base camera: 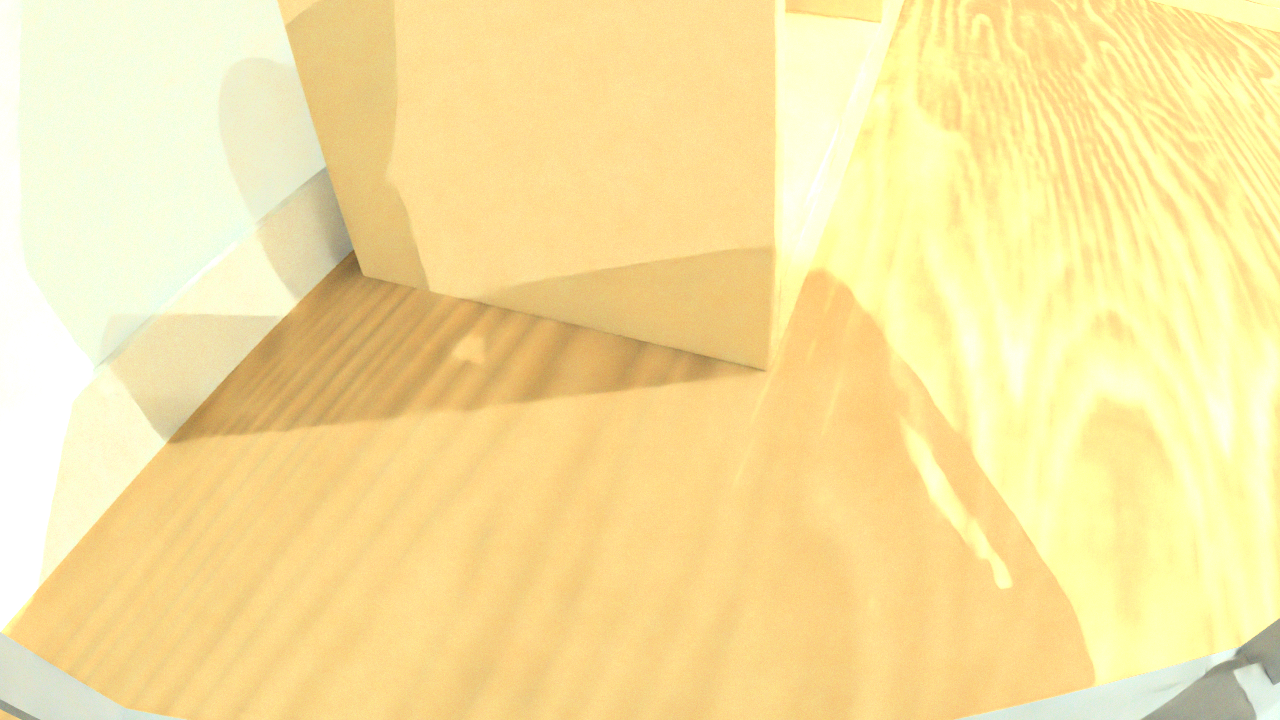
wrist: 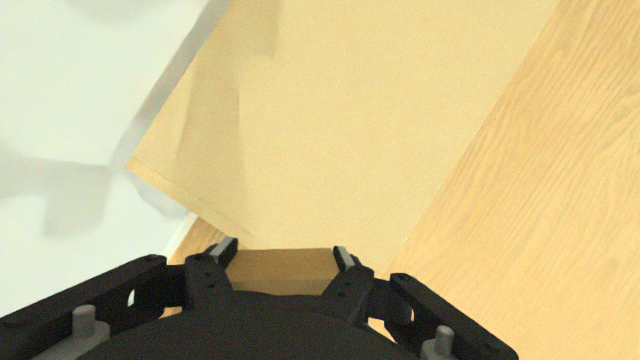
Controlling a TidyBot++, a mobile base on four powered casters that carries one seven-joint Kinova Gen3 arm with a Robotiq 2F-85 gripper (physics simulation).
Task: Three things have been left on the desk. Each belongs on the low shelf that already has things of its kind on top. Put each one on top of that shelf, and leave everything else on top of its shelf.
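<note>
My gripper is shut on a brown box, held between its two fingertips at the bottom of the wrist view. The lower part of the box is hidden by the gripper body. Below and ahead is a pale wooden top with a straight near edge; whether it belongs to the desk or a low shelf I cannot tell. Its near edge runs behind the held box. In the base view a tall pale wooden side panel stands on the floor. The gripper does not show in the base view.
A white wall runs along the left, close to the wooden top. Its baseboard meets the wood floor. Shadows fall on the wall and the panel.
</note>
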